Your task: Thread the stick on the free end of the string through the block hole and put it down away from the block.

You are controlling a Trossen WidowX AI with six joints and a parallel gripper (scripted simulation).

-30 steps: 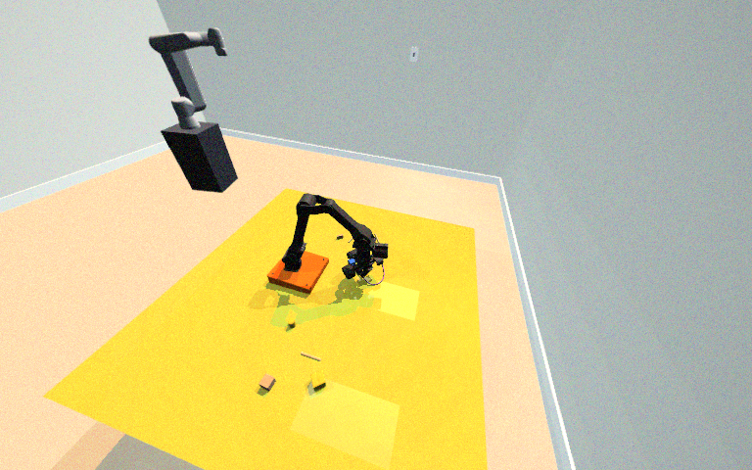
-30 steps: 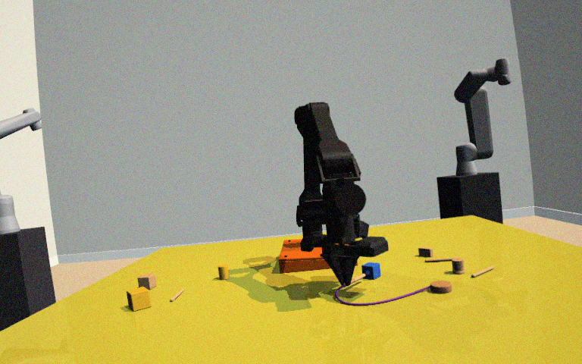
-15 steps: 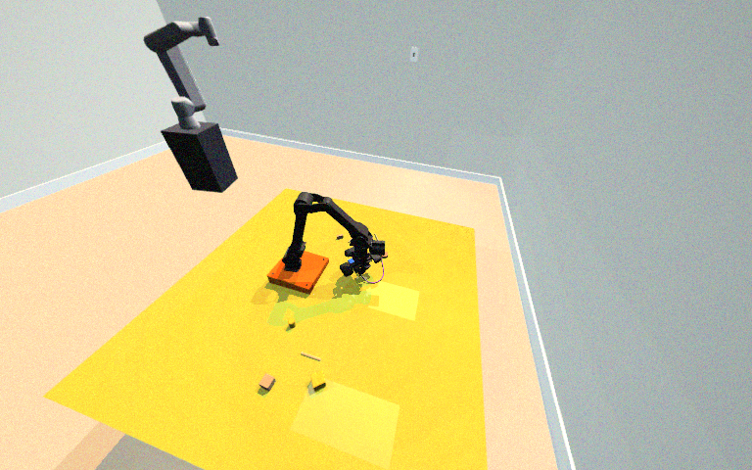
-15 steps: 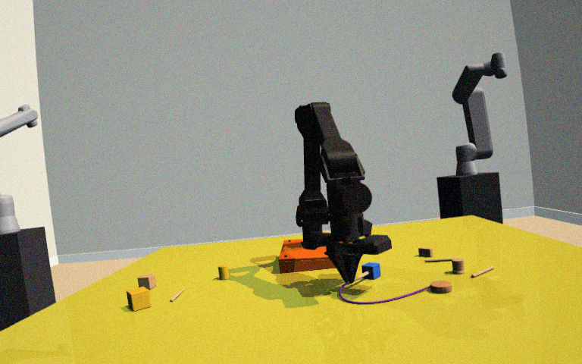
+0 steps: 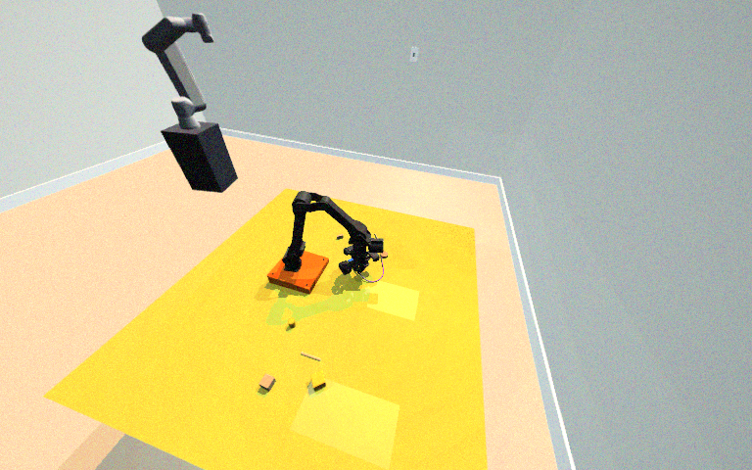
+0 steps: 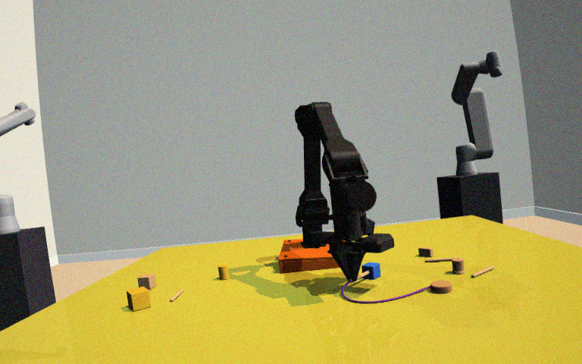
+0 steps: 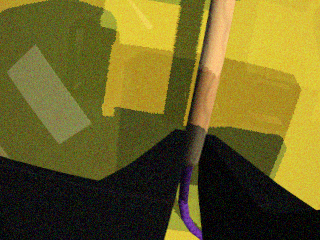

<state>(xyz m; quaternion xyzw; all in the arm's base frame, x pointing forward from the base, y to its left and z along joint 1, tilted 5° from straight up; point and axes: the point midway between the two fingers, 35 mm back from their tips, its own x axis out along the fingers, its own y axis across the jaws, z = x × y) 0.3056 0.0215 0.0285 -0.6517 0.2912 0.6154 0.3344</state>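
Now: gripper tip 60 mm to the right of the blue block and 50 mm past it. The rest, counted from my gripper tip: yellow cylinder: 280 mm to the right, 220 mm behind; wooden cylinder: 230 mm to the left, 30 mm ahead; round wooden button: 140 mm to the left, 110 mm ahead, 10 mm below.
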